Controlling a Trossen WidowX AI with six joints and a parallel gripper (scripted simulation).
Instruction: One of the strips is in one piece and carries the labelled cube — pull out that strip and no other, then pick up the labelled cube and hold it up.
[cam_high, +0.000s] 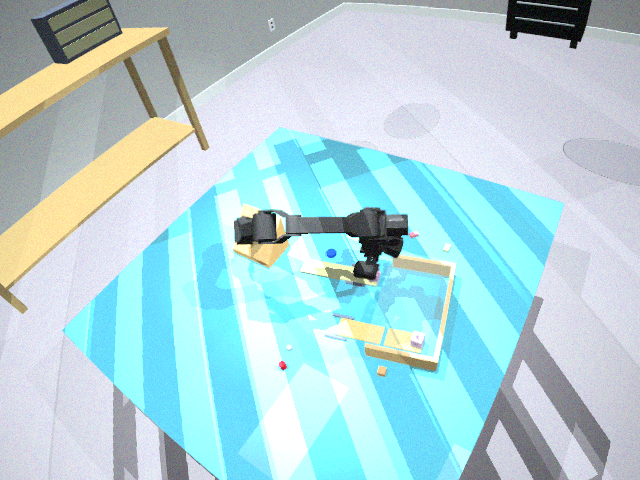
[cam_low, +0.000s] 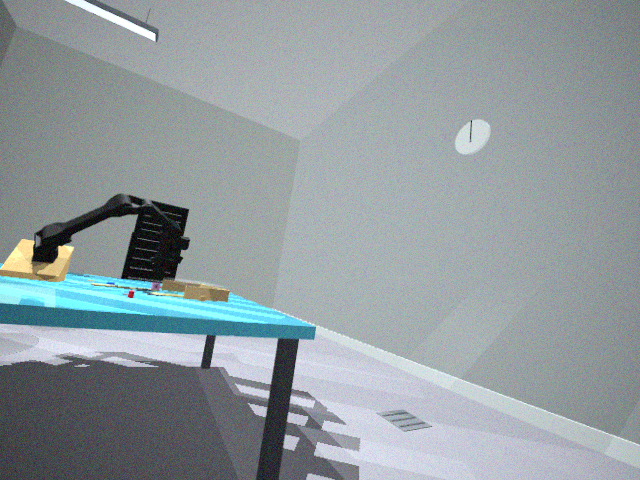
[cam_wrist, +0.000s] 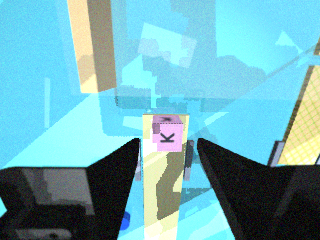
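Now: gripper tip 11 cm past the strip, 5 cm above it and 2 cm to the left of it. The rest, counted from my gripper tip: pink block: 21 cm to the left, 5 cm below, 4 cm ahead; then blue disc: 17 cm behind, 4 cm below, 3 cm to the left; then tan cube: 27 cm to the right, 15 cm ahead, 4 cm below.
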